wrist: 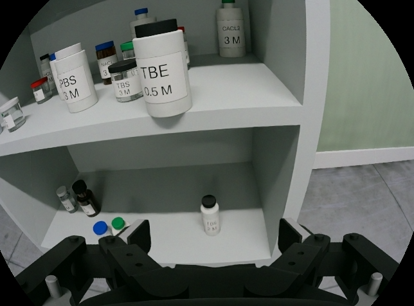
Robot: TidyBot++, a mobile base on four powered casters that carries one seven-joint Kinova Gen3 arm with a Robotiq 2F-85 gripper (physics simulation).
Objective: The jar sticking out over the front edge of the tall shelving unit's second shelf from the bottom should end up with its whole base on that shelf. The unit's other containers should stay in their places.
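The white TBE 0.5 M jar (162,75) with a black lid stands upright at the front of the second shelf (240,107) in the wrist view. Its base reaches the front edge, and a shadow falls on the edge face below it; the exact overhang is hard to tell. My gripper (214,234) is open, with its fingers wide apart at the bottom of the view, lower than the jar and not touching it. No thing is held between the fingers.
A TBS jar (125,81) stands close left of the TBE jar, with a PBS bottle (75,79) farther left. A CACL2 bottle (231,32) stands back right. A small white bottle (210,215) stands on the bottom shelf, near the right side panel (282,175).
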